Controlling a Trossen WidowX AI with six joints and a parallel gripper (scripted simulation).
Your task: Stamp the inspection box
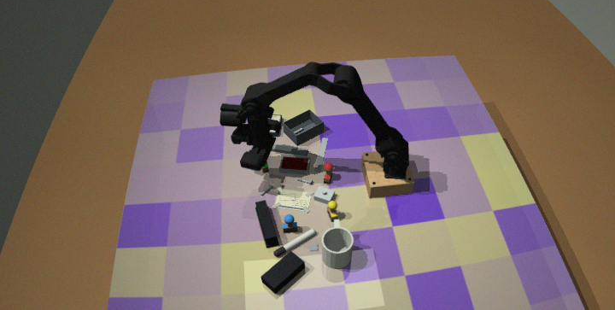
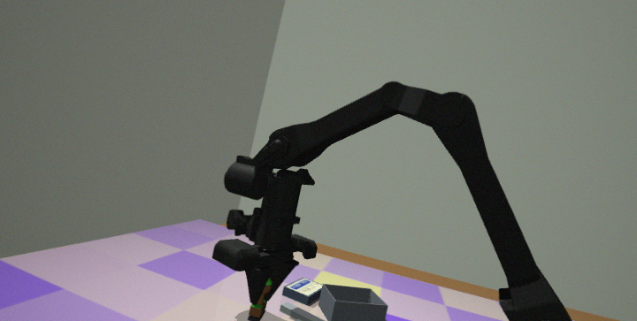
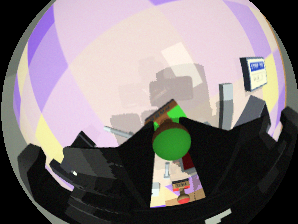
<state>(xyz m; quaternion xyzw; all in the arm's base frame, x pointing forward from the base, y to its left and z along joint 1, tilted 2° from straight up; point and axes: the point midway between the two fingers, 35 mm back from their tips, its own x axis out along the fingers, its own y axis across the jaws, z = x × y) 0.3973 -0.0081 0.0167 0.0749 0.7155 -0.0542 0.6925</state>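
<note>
Now: the red ink pad 9 cm behind my gripper tip, 3 cm to the right of it and 4 cm below it. Round my gripper tip: white card (10 cm behind, 10 cm to the left, 5 cm below); then grey bar (17 cm behind, 9 cm to the right, 5 cm below); then green-knobbed stamp (right at my gripper tip).
</note>
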